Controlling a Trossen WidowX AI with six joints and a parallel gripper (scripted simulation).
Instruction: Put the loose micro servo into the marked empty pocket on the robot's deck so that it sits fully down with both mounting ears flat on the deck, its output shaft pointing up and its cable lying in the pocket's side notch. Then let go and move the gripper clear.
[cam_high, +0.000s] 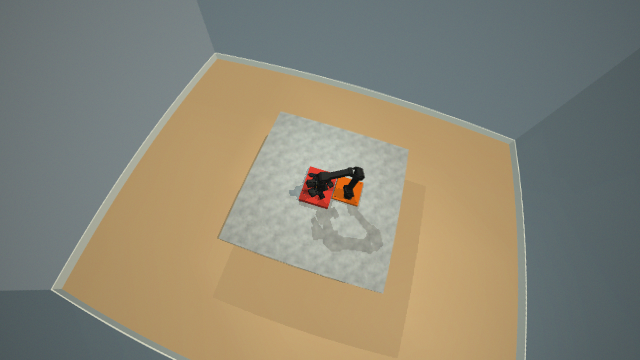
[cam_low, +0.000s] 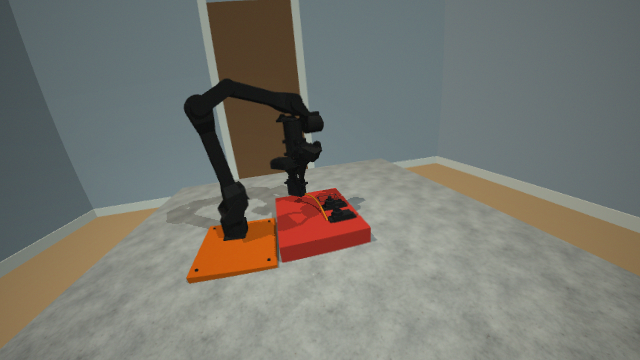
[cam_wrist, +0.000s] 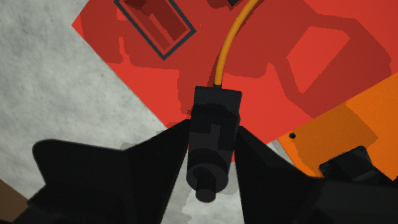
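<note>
Now: the deck 10 cm below my gripper tip, 8 cm to the right of it and 1 cm behind it.
</note>
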